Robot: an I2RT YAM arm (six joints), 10 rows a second.
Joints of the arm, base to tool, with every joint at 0 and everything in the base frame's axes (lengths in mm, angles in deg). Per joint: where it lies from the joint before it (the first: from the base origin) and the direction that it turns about. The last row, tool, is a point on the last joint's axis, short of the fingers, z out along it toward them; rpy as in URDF.
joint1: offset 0 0 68 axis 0 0 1
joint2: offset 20 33.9 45.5 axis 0 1 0
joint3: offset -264 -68.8 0 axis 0 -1 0
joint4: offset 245 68.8 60 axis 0 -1 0
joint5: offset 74 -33.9 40.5 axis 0 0 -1
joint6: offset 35.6 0 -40.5 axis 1 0 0
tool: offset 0 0 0 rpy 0 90 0
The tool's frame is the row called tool.
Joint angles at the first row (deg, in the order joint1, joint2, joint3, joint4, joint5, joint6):
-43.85, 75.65, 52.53, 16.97, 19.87, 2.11
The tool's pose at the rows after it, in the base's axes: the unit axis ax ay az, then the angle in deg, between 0 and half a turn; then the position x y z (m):
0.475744 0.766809 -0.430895 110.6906 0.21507 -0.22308 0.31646
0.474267 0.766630 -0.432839 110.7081 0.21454 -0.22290 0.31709
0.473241 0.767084 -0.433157 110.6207 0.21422 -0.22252 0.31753
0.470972 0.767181 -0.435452 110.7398 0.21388 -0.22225 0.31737
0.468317 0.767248 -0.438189 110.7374 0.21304 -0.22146 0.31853
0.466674 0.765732 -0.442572 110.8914 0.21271 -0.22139 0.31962
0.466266 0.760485 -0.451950 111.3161 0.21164 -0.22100 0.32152
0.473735 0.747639 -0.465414 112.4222 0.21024 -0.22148 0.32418
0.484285 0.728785 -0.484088 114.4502 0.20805 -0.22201 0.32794
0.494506 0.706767 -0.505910 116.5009 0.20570 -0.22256 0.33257
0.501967 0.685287 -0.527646 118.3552 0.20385 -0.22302 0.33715
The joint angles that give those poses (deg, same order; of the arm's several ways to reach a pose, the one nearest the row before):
-43.81, 75.50, 52.39, 16.88, 19.83, 2.00
-43.86, 75.36, 52.38, 16.88, 19.84, 1.76
-43.86, 75.23, 52.34, 16.88, 19.75, 1.67
-43.86, 75.14, 52.21, 16.98, 19.82, 1.33
-43.86, 74.83, 52.17, 16.92, 19.84, 0.96
-43.86, 74.74, 52.28, 16.91, 20.14, 0.55
-43.84, 74.48, 52.38, 16.88, 21.08, -0.09
-43.85, 74.36, 52.85, 16.38, 23.24, -0.43
-43.86, 74.17, 53.63, 15.24, 26.59, -0.96
-43.86, 74.00, 54.44, 14.50, 30.29, -1.73
-43.81, 73.94, 55.17, 14.33, 33.82, -2.79

